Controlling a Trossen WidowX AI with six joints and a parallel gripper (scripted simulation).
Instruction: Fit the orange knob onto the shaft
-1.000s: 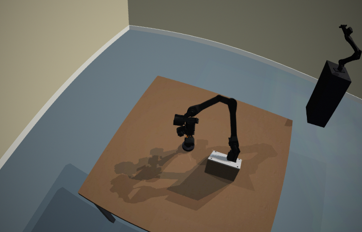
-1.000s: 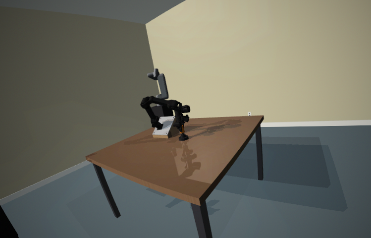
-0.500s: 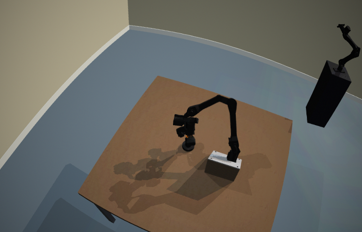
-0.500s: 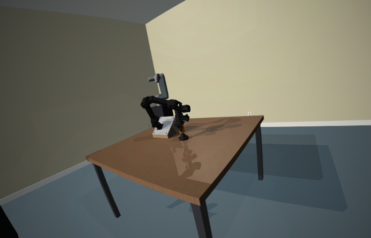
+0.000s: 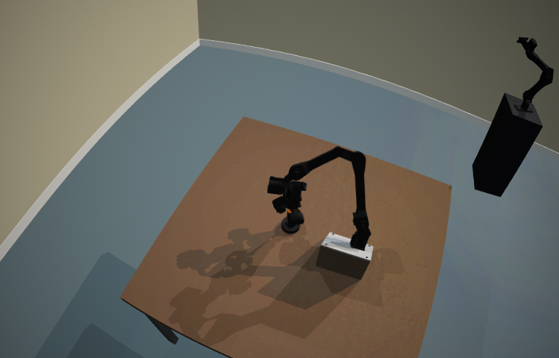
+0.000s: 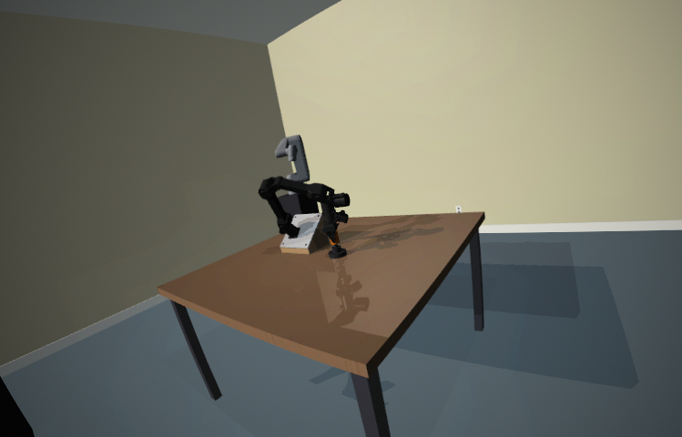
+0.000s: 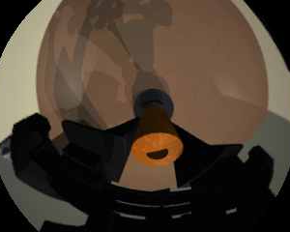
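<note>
Now: gripper tip 2 cm below the orange knob. Round my gripper tip: round pedestal: 4 cm below.
</note>
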